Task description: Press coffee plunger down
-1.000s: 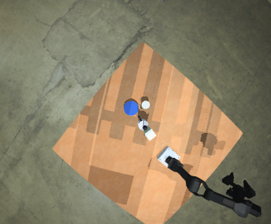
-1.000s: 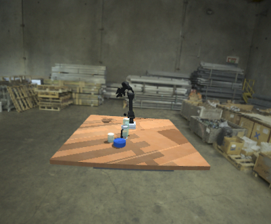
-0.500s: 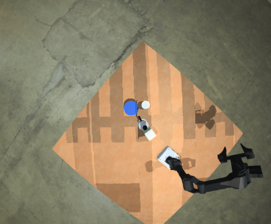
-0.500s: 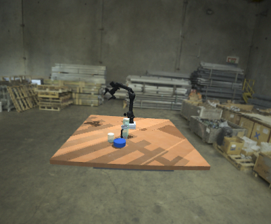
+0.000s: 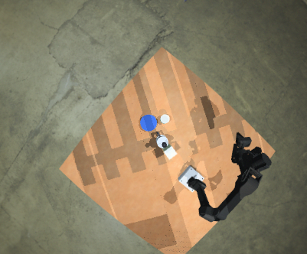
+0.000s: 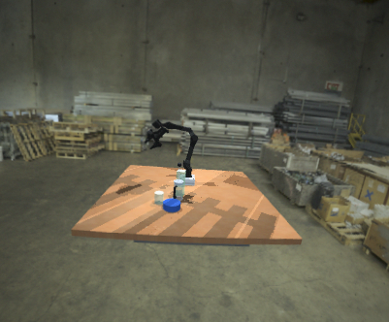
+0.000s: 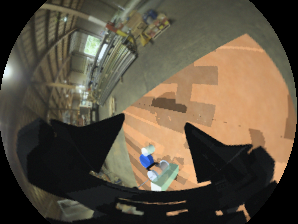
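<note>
My gripper tip is 300 mm short of the coffee press, 260 mm to the right of it and 210 mm above it.
</note>
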